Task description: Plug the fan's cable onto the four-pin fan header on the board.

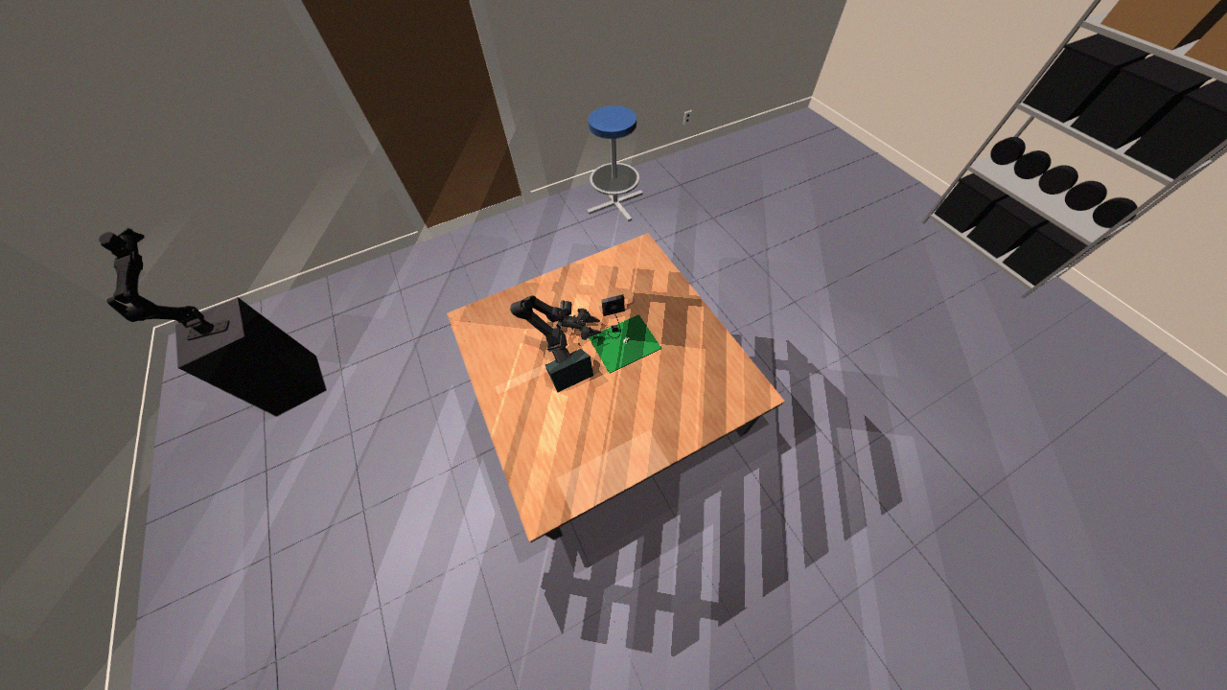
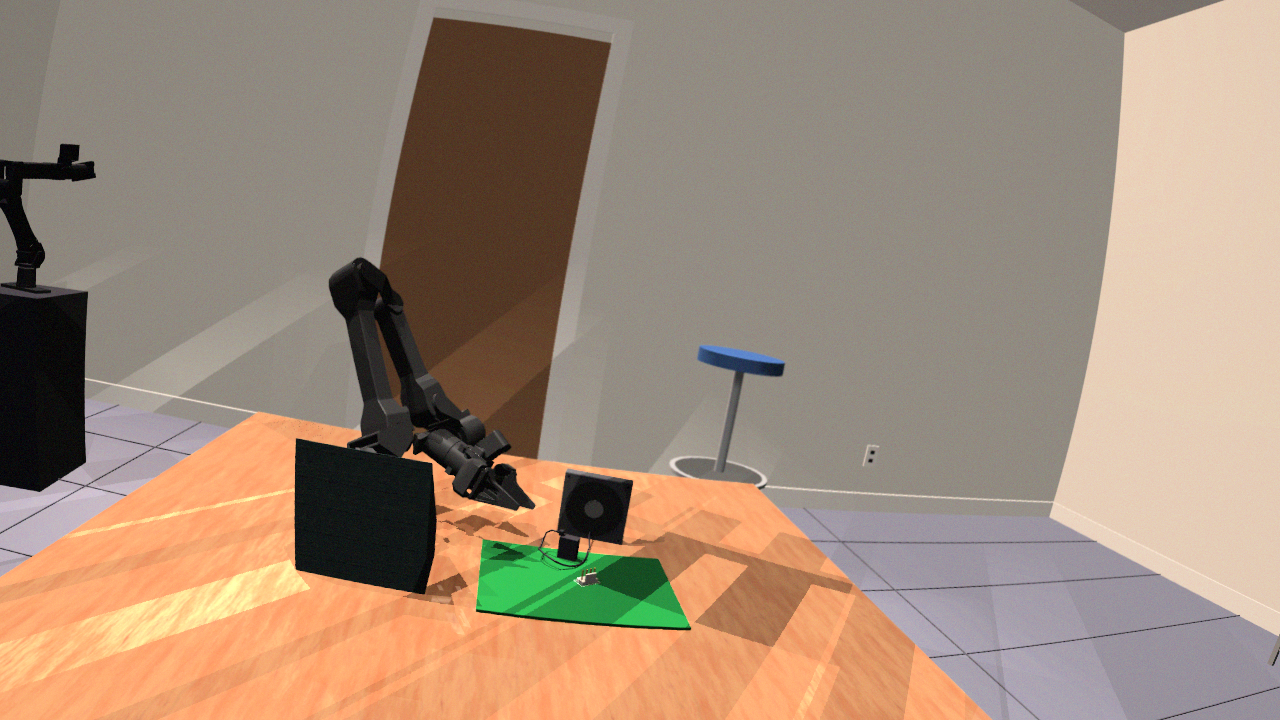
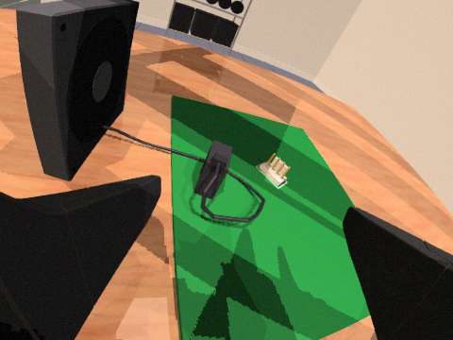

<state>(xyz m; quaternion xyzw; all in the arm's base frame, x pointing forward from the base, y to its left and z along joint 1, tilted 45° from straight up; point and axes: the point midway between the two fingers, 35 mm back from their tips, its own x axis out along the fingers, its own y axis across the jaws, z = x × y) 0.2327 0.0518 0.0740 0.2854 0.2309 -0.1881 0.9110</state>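
Now: the dark fan plug 7 cm ahead of my gripper tip, 6 cm below it and 2 cm to the right of it. From my gripper tip the other things lie so: four-pin header 11 cm to the right, 9 cm ahead, 8 cm below; green board 11 cm to the right, 9 cm below, 7 cm ahead; black fan 13 cm ahead, 8 cm to the left, 2 cm below.
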